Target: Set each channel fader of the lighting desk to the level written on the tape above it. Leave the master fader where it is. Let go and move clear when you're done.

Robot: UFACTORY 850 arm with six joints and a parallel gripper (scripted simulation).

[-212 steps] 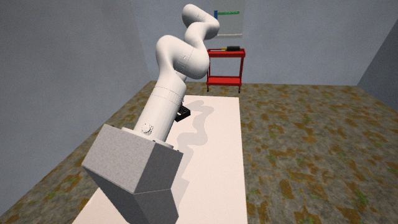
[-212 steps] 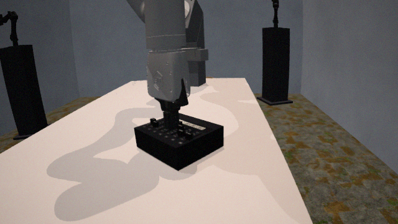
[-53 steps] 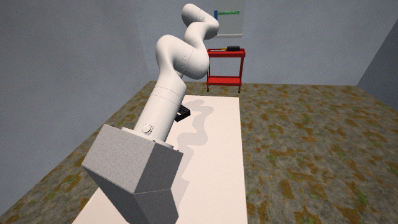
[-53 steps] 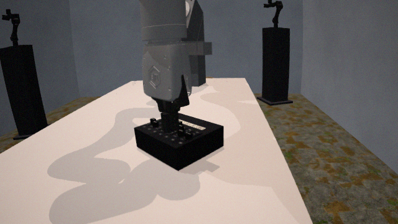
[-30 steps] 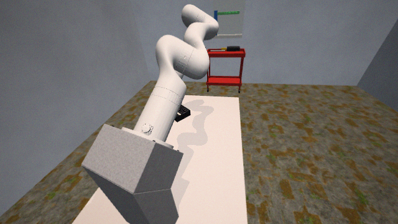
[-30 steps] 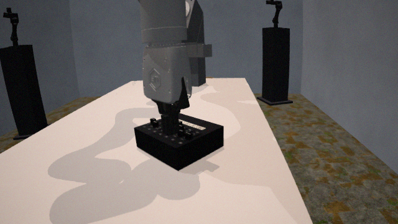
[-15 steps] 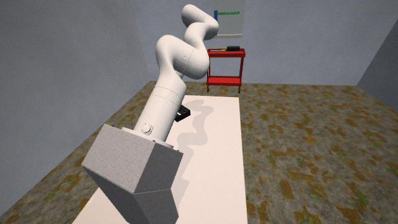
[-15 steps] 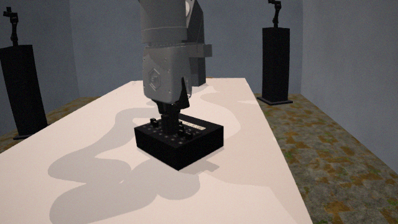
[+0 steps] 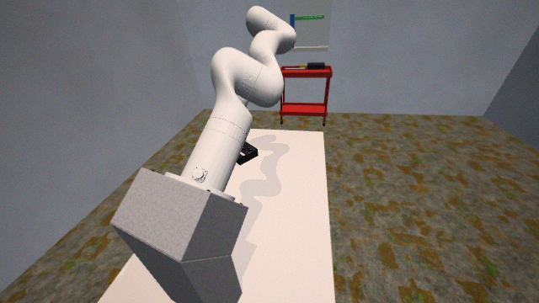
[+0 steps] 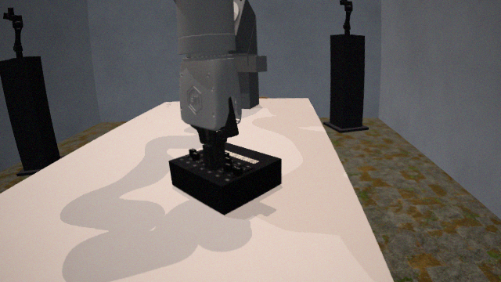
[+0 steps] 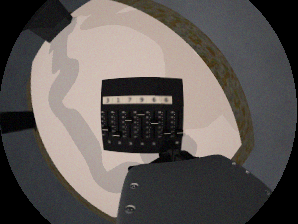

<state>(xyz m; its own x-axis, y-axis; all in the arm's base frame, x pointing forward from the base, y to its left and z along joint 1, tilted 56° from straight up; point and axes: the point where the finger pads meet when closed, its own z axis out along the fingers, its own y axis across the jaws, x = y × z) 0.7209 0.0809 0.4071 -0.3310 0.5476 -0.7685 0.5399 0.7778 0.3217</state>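
Now: the fader cap 11 cm behind my hand, 3 cm to the right of it and 3 cm below it.
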